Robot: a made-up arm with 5 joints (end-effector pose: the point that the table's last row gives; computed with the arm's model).
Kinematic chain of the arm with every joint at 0, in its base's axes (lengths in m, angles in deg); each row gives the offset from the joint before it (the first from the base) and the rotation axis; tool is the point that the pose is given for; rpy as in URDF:
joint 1: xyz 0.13 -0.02 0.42 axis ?
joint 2: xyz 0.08 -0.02 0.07 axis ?
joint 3: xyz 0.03 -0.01 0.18 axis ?
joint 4: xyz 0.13 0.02 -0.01 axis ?
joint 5: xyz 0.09 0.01 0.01 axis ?
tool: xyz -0.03 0 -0.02 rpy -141.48 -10.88 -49.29
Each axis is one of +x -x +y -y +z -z.
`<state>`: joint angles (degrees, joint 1 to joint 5).
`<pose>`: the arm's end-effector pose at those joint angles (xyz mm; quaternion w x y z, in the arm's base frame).
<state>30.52 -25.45 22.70 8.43 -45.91</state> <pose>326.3 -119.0 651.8 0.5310 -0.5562 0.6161 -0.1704</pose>
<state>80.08 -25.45 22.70 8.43 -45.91</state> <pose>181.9 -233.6 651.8 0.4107 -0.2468 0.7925 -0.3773</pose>
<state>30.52 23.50 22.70 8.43 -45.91</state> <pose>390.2 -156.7 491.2 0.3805 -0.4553 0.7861 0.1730</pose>
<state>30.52 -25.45 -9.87 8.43 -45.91</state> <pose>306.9 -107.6 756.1 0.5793 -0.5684 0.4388 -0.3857</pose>
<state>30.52 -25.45 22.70 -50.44 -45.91</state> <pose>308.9 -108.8 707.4 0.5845 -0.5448 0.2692 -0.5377</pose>
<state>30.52 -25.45 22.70 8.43 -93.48</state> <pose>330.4 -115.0 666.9 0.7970 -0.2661 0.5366 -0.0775</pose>
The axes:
joint 1: -z
joint 2: +y
joint 3: +y
joint 4: +y
joint 5: -x

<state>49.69 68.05 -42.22 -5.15 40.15</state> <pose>395.2 -352.5 437.7 0.1583 0.7547 -0.6279 0.1054</pose>
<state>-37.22 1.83 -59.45 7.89 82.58</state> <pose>322.7 101.5 824.0 0.0444 0.6354 -0.0765 0.7671</pose>
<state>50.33 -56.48 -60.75 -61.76 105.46</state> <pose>10.2 94.2 720.3 0.2755 -0.6019 -0.3054 0.6845</pose>
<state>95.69 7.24 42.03 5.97 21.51</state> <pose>99.2 -254.9 505.5 0.0821 -0.3831 0.9062 0.1589</pose>
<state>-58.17 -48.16 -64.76 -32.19 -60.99</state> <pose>49.3 -116.9 790.1 0.8133 0.0886 -0.5313 -0.2199</pose>
